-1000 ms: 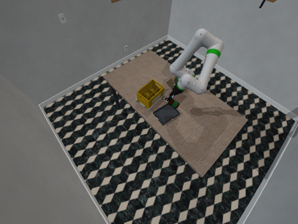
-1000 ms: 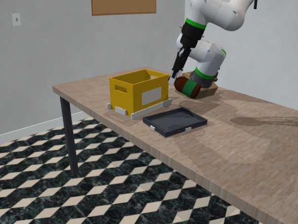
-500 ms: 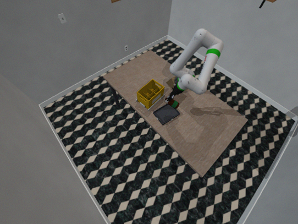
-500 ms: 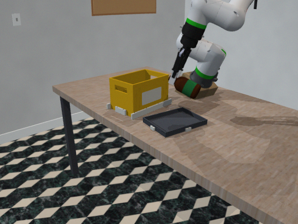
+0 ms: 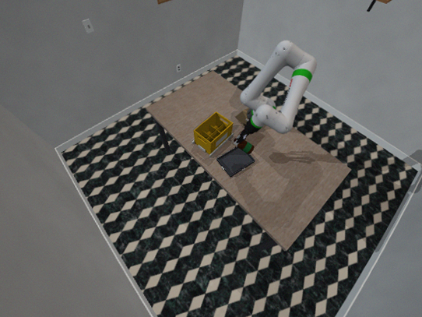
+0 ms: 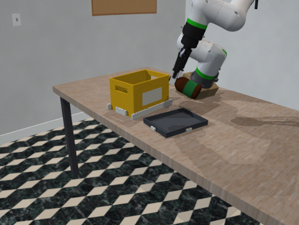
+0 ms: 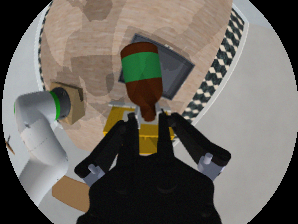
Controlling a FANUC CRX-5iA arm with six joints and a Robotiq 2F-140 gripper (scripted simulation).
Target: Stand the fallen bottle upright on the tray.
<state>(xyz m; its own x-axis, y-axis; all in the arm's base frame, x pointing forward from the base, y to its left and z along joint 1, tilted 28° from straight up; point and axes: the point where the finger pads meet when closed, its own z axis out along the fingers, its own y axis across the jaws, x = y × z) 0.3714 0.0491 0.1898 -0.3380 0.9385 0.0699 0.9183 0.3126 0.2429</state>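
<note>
Now: the bottle 40 mm to the left of my hand, 40 mm below it and 20 mm behind it. Round my hand: yellow crate: 240 mm to the right, 140 mm below, 20 mm ahead; then dark grey tray: 210 mm below, 40 mm to the left, 30 mm ahead.
</note>
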